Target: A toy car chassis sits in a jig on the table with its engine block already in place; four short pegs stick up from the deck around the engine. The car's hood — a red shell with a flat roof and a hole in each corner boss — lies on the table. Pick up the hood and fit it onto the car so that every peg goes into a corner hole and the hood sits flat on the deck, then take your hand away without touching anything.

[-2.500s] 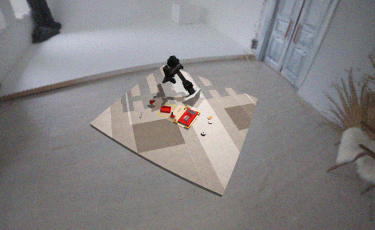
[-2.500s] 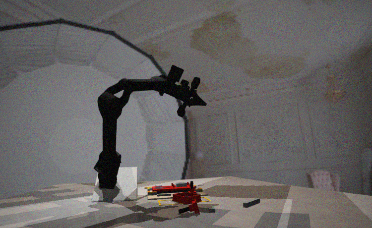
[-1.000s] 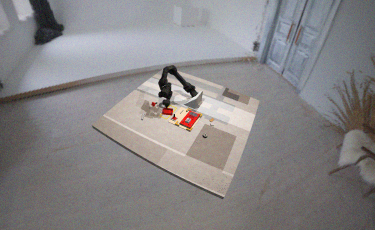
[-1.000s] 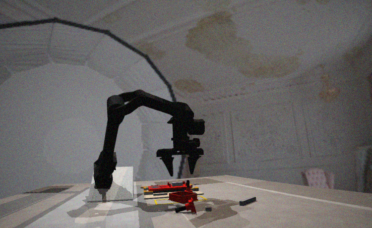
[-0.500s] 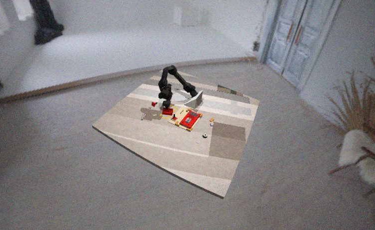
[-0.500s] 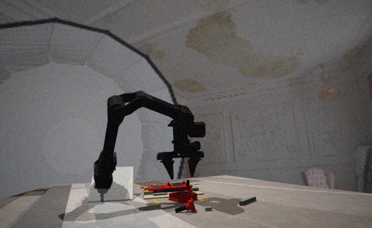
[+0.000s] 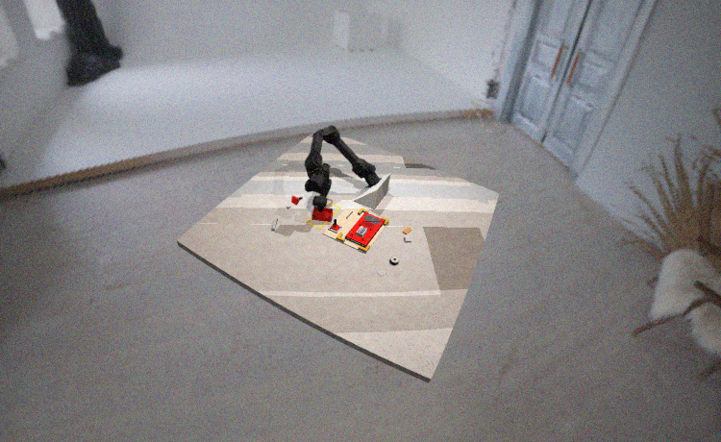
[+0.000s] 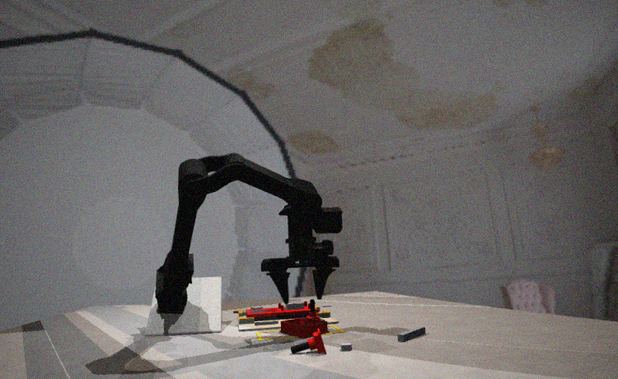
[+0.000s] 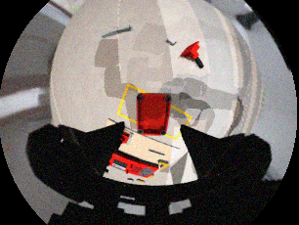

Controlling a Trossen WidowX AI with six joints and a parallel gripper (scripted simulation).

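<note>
The red hood lies 6 cm below my gripper tip. Round my gripper tip: black-and-white wheel: 43 cm to the left, 6 cm below, 6 cm ahead; grey engine block: 23 cm to the left, 5 cm below, 1 cm ahead.
</note>
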